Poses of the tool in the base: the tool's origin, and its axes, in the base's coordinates. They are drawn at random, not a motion.
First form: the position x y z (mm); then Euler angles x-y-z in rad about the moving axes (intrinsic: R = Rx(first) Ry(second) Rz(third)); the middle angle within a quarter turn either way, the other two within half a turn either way.
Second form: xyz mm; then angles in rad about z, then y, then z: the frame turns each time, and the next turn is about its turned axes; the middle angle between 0 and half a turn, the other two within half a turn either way. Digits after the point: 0 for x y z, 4 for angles.
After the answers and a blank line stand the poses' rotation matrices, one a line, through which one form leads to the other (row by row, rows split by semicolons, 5 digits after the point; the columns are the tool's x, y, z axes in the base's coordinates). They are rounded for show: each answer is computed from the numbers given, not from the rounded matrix.
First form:
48 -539 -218 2.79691 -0.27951 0.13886
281 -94 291 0.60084 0.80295 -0.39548
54 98 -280 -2.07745 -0.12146 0.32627
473 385 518 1.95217 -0.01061 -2.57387
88 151 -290 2.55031 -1.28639 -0.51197
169 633 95 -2.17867 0.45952 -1.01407
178 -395 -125 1.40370 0.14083 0.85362
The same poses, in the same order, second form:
48 -539 -218 -2.2750 2.7014 1.0545
281 -94 291 -0.4996 0.9607 0.3657
54 98 -280 1.7095 2.0734 -1.1774
473 385 518 -1.5822 1.9521 -1.0073
88 151 -290 -2.9801 1.8059 0.0984
169 633 95 1.0283 2.1082 -2.8842
178 -395 -125 -1.4280 1.4054 2.4007

0.95194 -0.13304 -0.27588; -0.22260 -0.91922 -0.32478; -0.21039 0.37059 -0.90466
0.64097 0.26759 0.71941; 0.05754 0.91788 -0.39267; -0.76540 0.29309 0.57294
0.94027 -0.31815 -0.12116; -0.05518 -0.49361 0.86793; -0.33594 -0.80940 -0.48168
-0.84308 0.53768 -0.01061; 0.20844 0.30851 -0.92810; -0.49575 -0.78468 -0.37217
0.24461 0.13746 -0.95983; -0.05971 -0.98589 -0.15641; -0.96778 0.09557 -0.23295
0.47360 0.76092 0.44352; 0.29250 -0.61088 0.73571; 0.83075 -0.21870 -0.51188
0.65075 -0.74620 0.14036; 0.21632 0.00500 -0.97631; 0.72782 0.66570 0.16467

